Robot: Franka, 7 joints.
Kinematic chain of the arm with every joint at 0, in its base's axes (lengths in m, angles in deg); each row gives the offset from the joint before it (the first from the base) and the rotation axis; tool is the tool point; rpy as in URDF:
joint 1: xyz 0 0 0.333 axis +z
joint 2: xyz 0 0 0 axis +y
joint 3: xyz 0 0 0.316 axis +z
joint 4: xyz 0.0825 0 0 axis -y
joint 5: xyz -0.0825 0 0.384 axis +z
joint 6: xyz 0 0 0 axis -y
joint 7: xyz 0.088 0 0 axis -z
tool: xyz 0 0 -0.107 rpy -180 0 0
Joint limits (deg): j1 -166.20..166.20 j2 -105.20..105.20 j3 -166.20..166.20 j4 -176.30..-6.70 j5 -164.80..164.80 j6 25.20..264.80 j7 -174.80..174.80
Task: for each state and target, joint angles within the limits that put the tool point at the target. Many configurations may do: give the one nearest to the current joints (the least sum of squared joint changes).
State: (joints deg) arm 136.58 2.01 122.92 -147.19 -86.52 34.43 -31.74
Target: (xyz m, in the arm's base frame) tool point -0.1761 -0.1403 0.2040
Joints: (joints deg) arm 138.83 16.52 104.41 -174.97 -86.81 72.85 -31.74
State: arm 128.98 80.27 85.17 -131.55 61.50 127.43 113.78
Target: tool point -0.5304 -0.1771 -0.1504
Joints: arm 143.14 105.20 50.55 -86.33 61.14 142.28 113.78
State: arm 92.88 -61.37 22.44 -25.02 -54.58 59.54 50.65
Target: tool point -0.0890 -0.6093 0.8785
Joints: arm 84.62 -65.24 25.82 -21.54 -59.24 101.35 50.65
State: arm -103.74 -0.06 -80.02 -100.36 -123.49 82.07 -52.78
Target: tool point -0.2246 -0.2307 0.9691
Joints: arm -82.99 -26.15 -18.21 -90.76 -133.47 70.77 -52.78
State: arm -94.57 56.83 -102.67 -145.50 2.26 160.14 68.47
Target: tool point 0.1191 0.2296 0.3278
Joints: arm -147.00 60.53 -129.24 -176.30 -2.54 127.06 68.47
